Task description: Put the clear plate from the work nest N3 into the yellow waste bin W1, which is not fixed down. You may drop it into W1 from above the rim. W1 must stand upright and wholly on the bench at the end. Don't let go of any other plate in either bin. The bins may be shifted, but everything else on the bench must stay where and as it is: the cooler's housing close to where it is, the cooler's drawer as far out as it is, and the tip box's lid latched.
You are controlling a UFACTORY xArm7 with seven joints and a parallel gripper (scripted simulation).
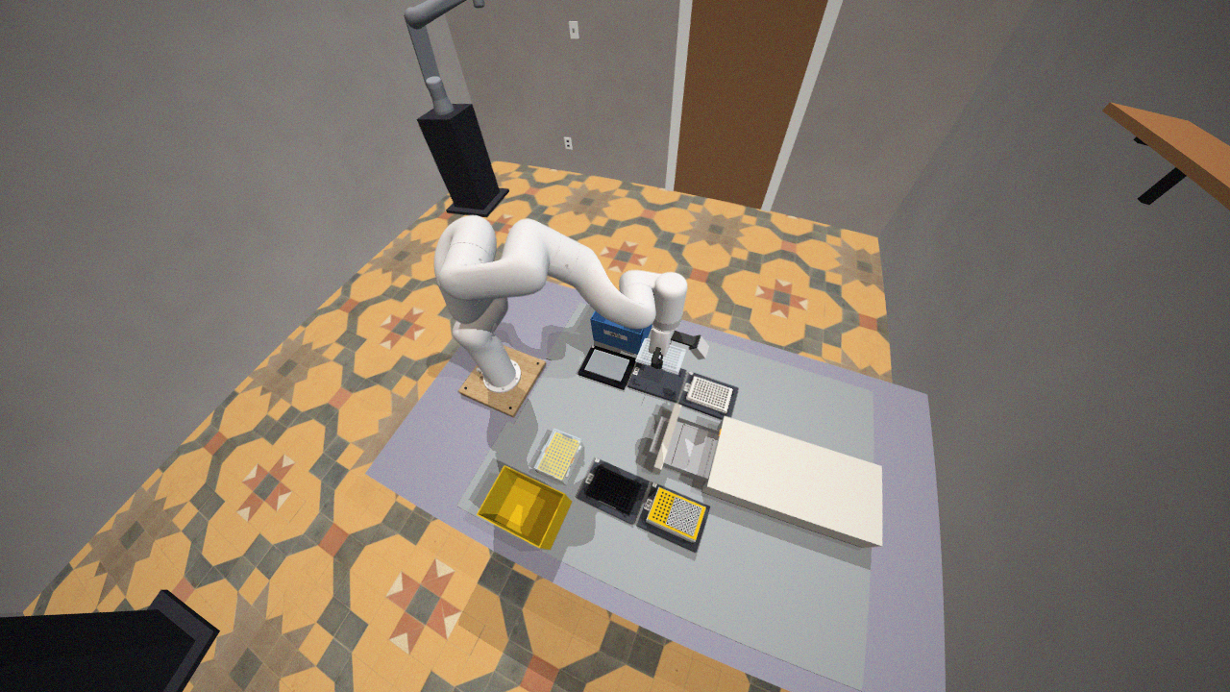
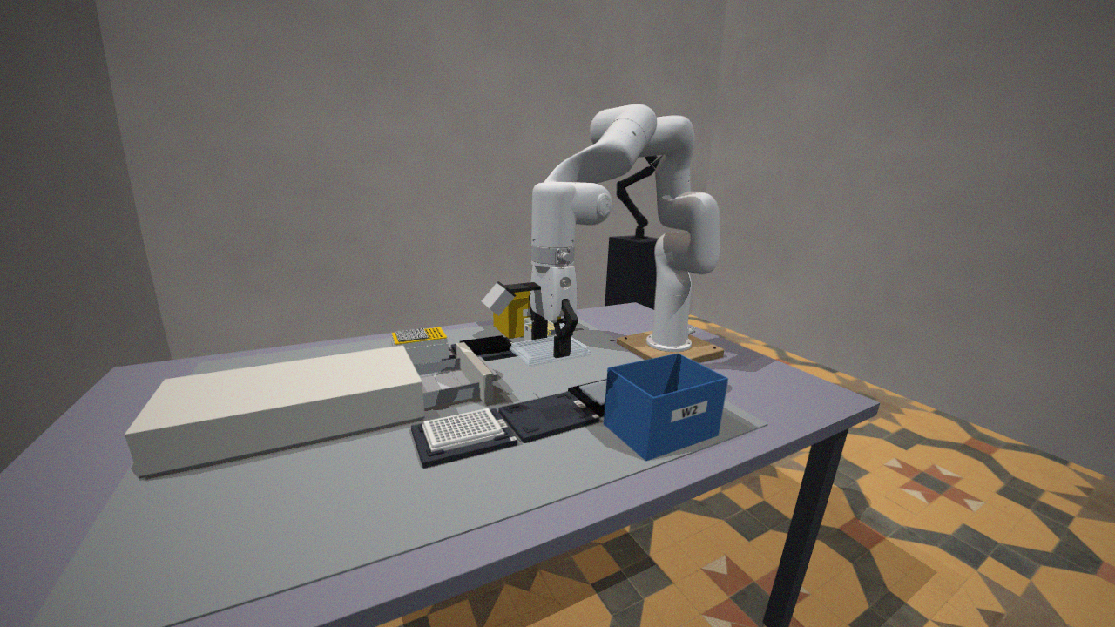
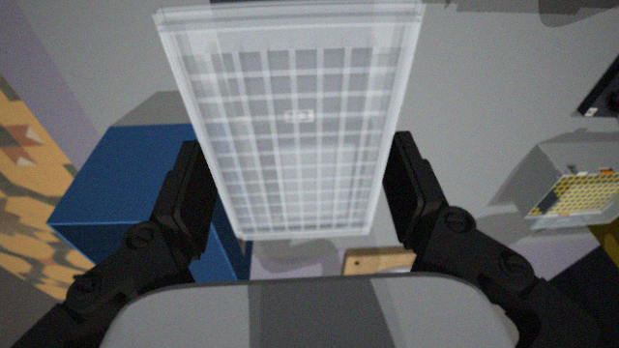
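Now: hand 49 cm to the left of the yellow bin W1, 24 cm past it and 12 cm above it. The rest, counted from my hand: blue bin W2: 16 cm behind, 15 cm to the left, 12 cm below; white plate: 17 cm ahead, 14 cm below, 2 cm to the right; clear plate: 1 cm below.
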